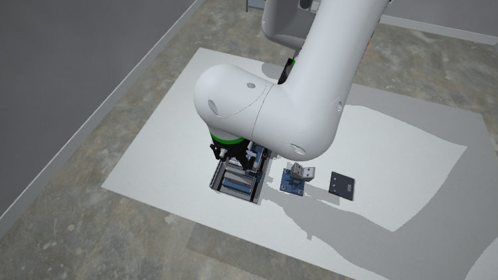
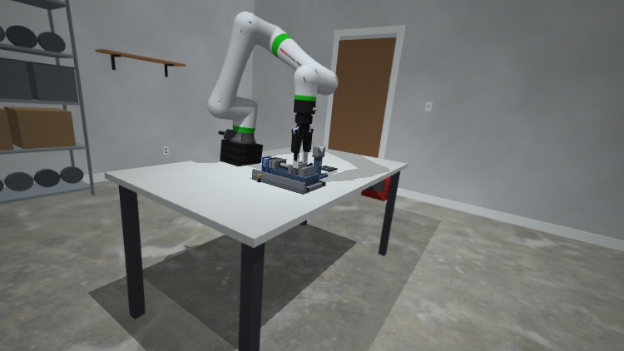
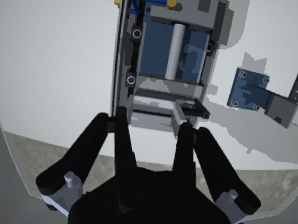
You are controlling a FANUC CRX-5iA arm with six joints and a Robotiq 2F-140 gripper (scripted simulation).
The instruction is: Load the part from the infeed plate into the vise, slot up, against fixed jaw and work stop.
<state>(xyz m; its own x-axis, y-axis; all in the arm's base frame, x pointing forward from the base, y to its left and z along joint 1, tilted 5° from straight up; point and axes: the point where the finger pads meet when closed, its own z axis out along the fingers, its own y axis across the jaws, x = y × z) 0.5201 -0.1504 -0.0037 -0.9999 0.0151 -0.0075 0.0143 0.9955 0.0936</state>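
Now: hand 2 cm above the part. Also, from my hand: air cylinder rod 9 cm behind, 5 cm below, 2 cm to the left; vise 8 cm below, 7 cm behind, 2 cm to the left; air cylinder 16 cm behind, 5 cm below, 2 cm to the left.
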